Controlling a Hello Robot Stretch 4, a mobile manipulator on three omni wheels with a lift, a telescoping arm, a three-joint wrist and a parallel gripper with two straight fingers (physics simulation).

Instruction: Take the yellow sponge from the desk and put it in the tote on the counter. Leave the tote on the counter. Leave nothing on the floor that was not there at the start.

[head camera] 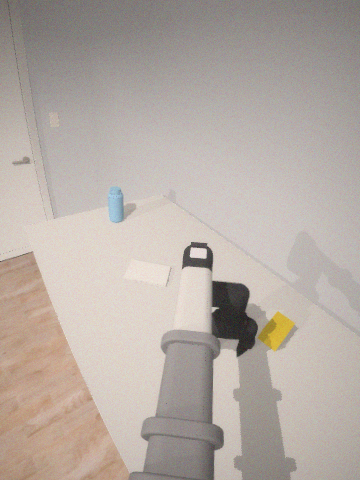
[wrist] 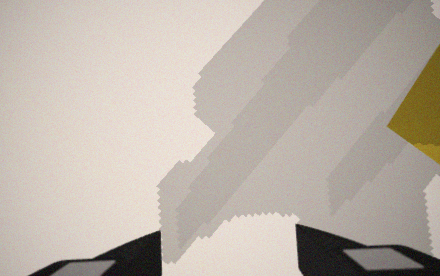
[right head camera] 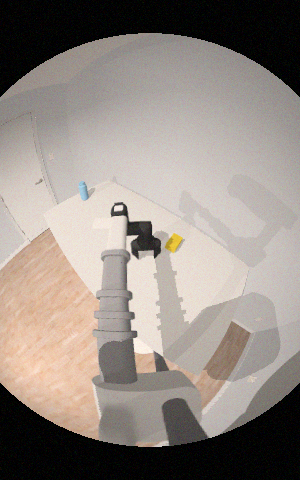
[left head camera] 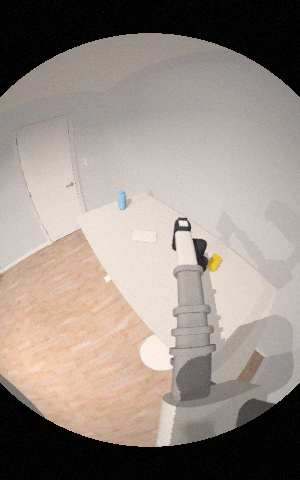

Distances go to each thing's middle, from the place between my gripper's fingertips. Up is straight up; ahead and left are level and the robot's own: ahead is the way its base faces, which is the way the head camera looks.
Scene:
The yellow sponge [head camera: 273, 334] lies 9 cm ahead of my hand, 17 cm to the right of it and 1 cm above it.

